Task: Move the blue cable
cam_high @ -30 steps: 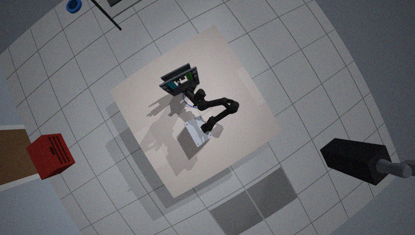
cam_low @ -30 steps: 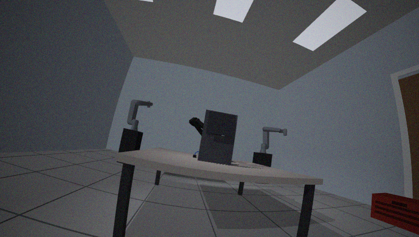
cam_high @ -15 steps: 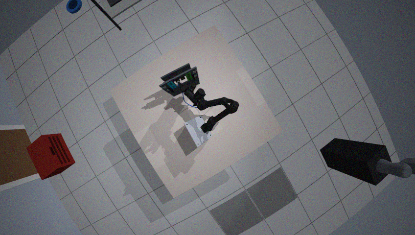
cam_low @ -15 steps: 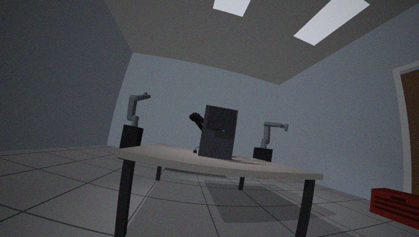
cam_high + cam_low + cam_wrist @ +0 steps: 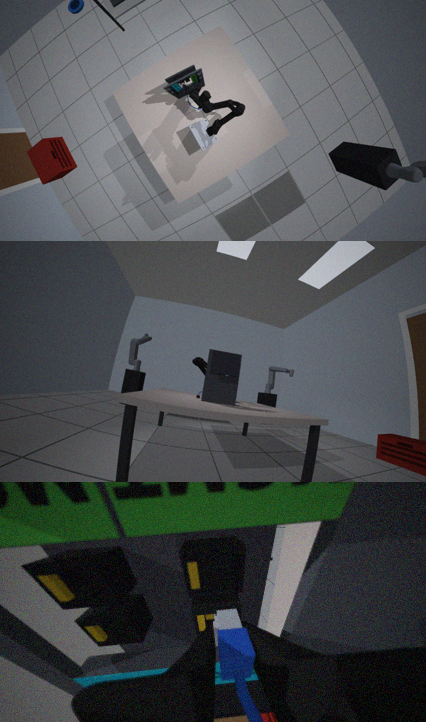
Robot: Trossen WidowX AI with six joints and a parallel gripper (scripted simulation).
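The blue plug lies right at my gripper tip.
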